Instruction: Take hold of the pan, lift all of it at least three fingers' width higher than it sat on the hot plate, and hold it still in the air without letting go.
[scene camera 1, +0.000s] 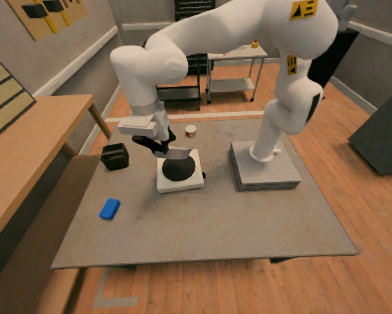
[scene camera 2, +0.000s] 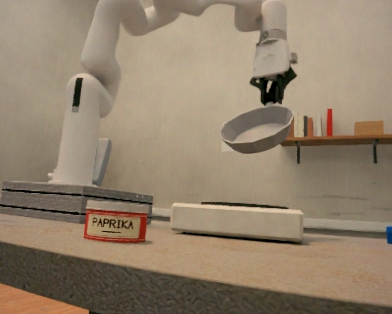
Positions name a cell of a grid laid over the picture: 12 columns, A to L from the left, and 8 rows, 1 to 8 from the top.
In view: my gripper (scene camera 2: I3), a grey pan (scene camera 2: H4) and a white hot plate (scene camera 2: H6).
